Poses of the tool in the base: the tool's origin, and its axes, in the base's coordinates. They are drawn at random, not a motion.
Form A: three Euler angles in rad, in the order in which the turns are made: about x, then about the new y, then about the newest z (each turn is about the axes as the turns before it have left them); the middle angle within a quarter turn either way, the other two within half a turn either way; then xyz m.
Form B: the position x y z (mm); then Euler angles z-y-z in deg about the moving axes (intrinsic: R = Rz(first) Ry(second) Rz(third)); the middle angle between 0 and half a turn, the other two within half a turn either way. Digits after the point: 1 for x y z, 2 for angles.
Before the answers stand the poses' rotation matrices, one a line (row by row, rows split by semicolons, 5 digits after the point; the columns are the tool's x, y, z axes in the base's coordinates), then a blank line. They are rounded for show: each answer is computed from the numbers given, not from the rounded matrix.
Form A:
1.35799 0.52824 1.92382 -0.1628 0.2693 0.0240
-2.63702 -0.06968 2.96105 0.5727 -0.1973 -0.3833
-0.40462 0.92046 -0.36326 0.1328 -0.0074 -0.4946
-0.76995 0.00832 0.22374 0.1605 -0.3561 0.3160
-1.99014 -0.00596 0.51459 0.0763 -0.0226 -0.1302
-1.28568 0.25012 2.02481 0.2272 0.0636 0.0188
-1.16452 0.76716 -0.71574 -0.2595 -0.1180 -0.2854
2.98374 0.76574 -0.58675 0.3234 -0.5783 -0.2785
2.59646 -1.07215 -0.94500 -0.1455 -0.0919 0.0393
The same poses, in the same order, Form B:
-0.29861 -0.81043 0.50401; 0.02785 -0.53528 -0.84421; 0.95397 -0.23805 0.18242
-0.98136 -0.17913 -0.06962; -0.19030 0.85511 0.48226; -0.02685 0.48652 -0.87326
0.56594 0.21513 0.79588; -0.61950 0.74794 0.23835; -0.54399 -0.62794 0.55656
0.97504 -0.22187 0.00832; 0.15365 0.70134 0.69608; -0.16027 -0.67742 0.71792
0.87048 -0.49217 -0.00596; -0.19566 -0.35711 0.91334; -0.45165 -0.79388 -0.40715
-0.42493 -0.87073 0.24752; 0.35695 0.09011 0.92977; -0.83188 0.48344 0.27252
0.54323 0.47237 0.69409; -0.74045 -0.12016 0.66129; 0.39577 -0.87317 0.28449
0.60030 0.39911 0.69307; 0.63750 -0.76207 -0.11332; 0.48294 0.50986 -0.71191
0.28012 0.38761 -0.87823; 0.42628 -0.86994 -0.24798; -0.86013 -0.30491 -0.40892

-162.8 269.3 24.0 -59.16 79.49 -165.99
572.7 -197.3 -383.3 98.21 150.84 86.84
132.8 -7.4 -494.6 16.67 56.18 -49.10
160.5 -356.1 316.0 89.32 44.12 -76.69
76.3 -22.6 -130.2 90.37 114.03 -60.36
227.2 63.6 18.8 75.09 74.19 30.16
-259.5 -118.0 -285.4 43.61 73.47 -114.38
323.4 -578.3 -278.5 -9.29 135.39 133.45
-145.5 -91.9 39.3 -164.23 114.14 -19.52

